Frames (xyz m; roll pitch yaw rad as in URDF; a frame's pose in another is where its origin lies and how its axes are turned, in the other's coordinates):
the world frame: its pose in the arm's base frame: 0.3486 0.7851 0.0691 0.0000 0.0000 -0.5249
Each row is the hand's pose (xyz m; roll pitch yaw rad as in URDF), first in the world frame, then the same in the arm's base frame.
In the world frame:
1: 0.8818 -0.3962 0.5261 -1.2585 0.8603 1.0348
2: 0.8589 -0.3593 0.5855 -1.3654 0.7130 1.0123
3: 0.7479 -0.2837 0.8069 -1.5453 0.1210 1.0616
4: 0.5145 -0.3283 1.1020 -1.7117 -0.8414 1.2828
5: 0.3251 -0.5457 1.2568 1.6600 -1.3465 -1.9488
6: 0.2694 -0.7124 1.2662 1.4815 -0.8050 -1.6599
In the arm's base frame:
1: 0.9131 0.0003 0.5952 -1.2585 0.8603 0.5099
2: 0.9118 0.0438 0.6546 -1.3654 0.7130 0.4874
3: 0.8536 0.1648 0.8760 -1.5453 0.1210 0.5367
4: 0.6293 0.2432 1.1711 -1.7117 -0.8414 0.7579
5: 0.3565 0.1499 1.3259 1.6600 -1.3465 -2.4737
6: 0.2247 0.0336 1.3353 1.4815 -0.8050 -2.1848

